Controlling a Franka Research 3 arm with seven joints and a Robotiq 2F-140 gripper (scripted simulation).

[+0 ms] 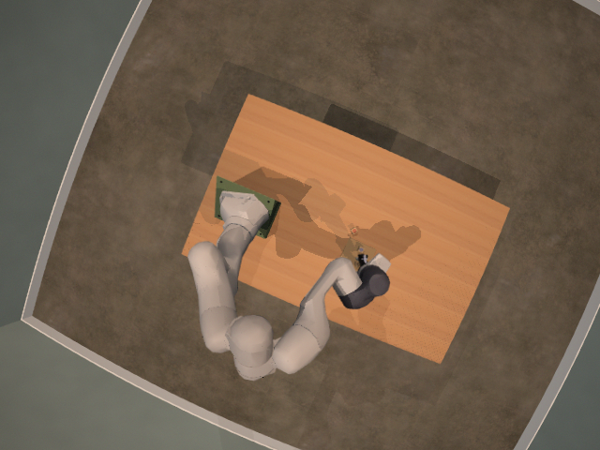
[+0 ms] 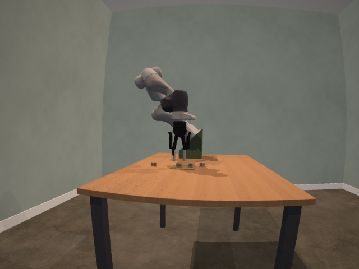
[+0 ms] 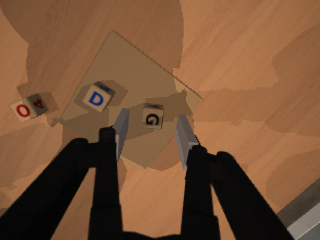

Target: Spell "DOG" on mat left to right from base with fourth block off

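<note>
Right now the G block is 5 cm below my hand. Also, from my hand: mat (1 cm behind, 3 cm to the left, 7 cm below).
</note>
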